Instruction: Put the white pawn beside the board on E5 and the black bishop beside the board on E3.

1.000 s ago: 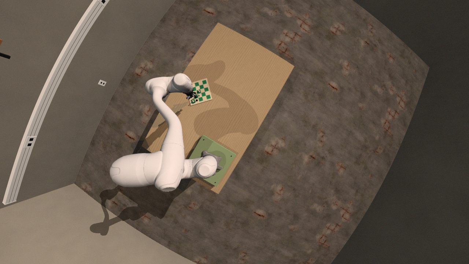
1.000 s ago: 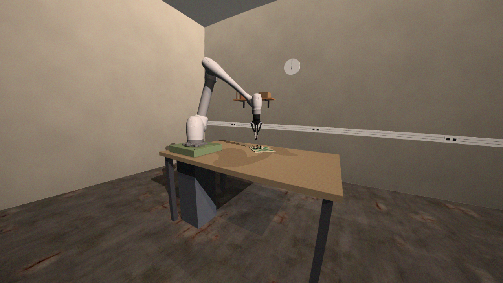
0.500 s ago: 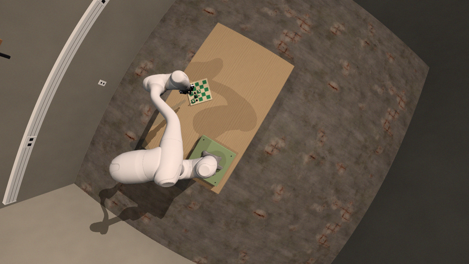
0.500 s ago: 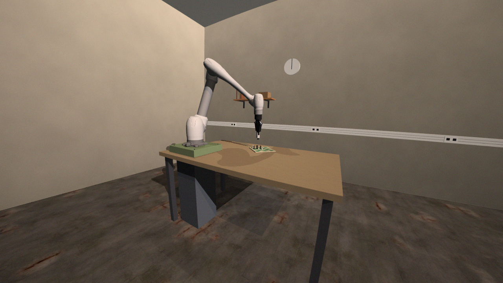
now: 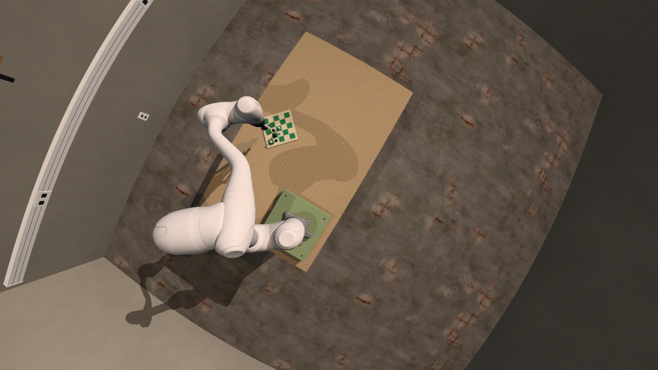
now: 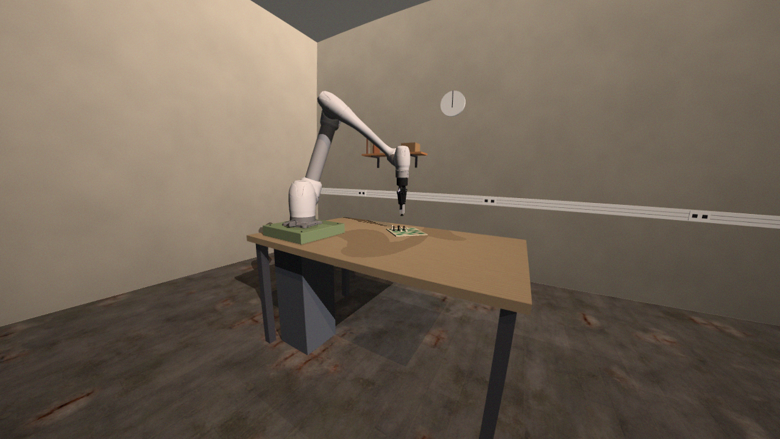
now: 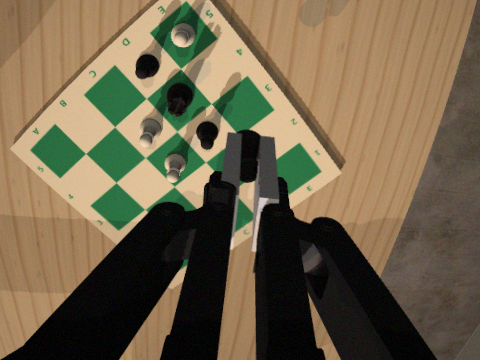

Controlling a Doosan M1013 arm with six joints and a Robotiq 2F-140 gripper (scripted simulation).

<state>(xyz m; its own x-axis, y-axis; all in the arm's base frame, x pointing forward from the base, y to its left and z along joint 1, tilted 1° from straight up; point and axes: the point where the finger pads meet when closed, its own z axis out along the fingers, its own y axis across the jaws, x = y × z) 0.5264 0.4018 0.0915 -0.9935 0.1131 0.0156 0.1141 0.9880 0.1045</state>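
The chessboard lies 5 cm ahead of my hand, 5 cm to the right of it and 15 cm below it.
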